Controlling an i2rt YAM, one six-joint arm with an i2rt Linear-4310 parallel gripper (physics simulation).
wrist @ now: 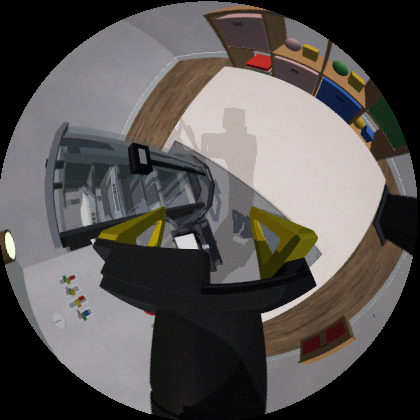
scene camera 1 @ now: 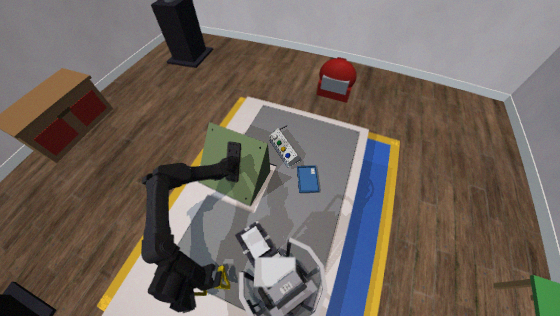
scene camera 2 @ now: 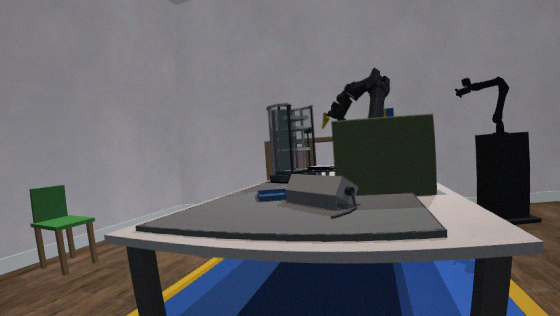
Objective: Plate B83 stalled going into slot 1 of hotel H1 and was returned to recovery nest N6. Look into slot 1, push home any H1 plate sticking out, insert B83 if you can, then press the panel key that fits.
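Places are measured from the arm's base along level axes (x ahead, y left, z up), in metres.
Pixels of known places: gripper, between the fingertips: (wrist: 207, 210) (scene camera 1: 218, 290) (scene camera 2: 329, 131); arm's base, origin of its link: (scene camera 1: 233, 161) (scene camera 2: 378, 149).
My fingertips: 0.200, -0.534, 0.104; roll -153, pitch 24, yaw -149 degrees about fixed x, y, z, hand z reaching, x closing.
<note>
For each thing: its top centre in the pictures, then the offset to it from my fingertips, as dx, dy, dz. Level surfaces: height alone.
- hotel H1, centre of its top: (wrist: 46, 199) (scene camera 1: 281, 282) (scene camera 2: 289, 102) +0.194, +0.083, +0.164
- white plate, centre of its top: (wrist: 189, 252) (scene camera 1: 255, 242) +0.031, +0.215, -0.169
- panel, centre of its top: (scene camera 2: 318, 174) (scene camera 1: 284, 142) -0.002, +0.768, -0.159
- blue tray, centre of its top: (scene camera 2: 273, 192) (scene camera 1: 307, 178) +0.173, +0.622, -0.225
- grey mat, height of its surface: dz -0.243
My gripper (scene camera 1: 212, 286) (scene camera 2: 325, 121) (wrist: 207, 210) is open, with nothing between its yellow fingers. It hangs in the air beside hotel H1 (scene camera 1: 285, 288) (scene camera 2: 290, 145) (wrist: 52, 200), a tall round frame with several shelves. In the wrist view the hotel lies sideways at the left; pale plates show inside, but I cannot tell which slot is which or how far each plate sticks out. A white plate (scene camera 1: 255, 240) (wrist: 186, 241) lies on the dark nest beside the hotel; no label is readable on it. The panel (scene camera 1: 283, 147) (scene camera 2: 320, 192) has white, green, yellow and blue keys.
A blue tray (scene camera 1: 307, 181) (scene camera 2: 271, 195) lies near the panel. The green box (scene camera 1: 212, 145) (scene camera 2: 385, 155) under my arm's base stands beside the grey mat (scene camera 1: 320, 145) (scene camera 2: 200, 215). Another arm stands on a black pedestal (scene camera 2: 501, 175) away from the table.
</note>
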